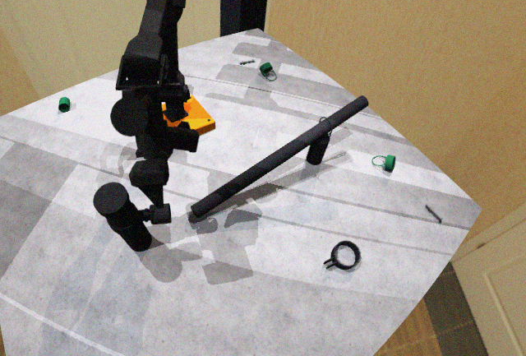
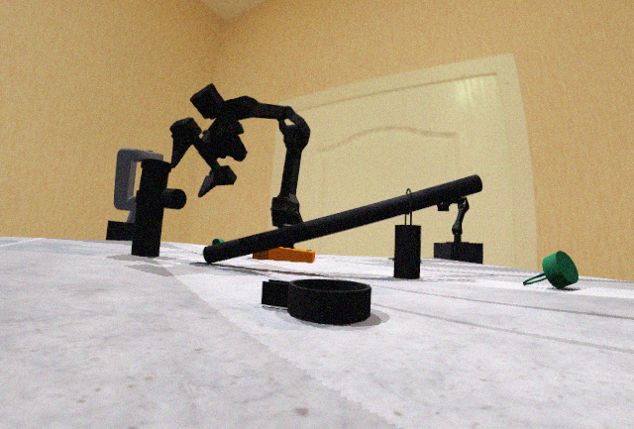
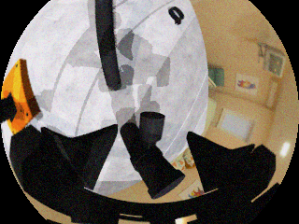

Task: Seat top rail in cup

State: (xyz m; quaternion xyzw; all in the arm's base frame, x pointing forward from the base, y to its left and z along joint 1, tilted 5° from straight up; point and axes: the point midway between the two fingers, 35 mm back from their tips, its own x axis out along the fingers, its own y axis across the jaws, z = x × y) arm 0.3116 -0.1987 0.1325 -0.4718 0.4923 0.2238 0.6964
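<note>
Right now my gripper tip is 30 mm to the left of the rail-end cup and 40 mm above it. The rest, counted from my gripper tip: small post 60 mm ahead, 440 mm to the left, 50 mm below.
</note>
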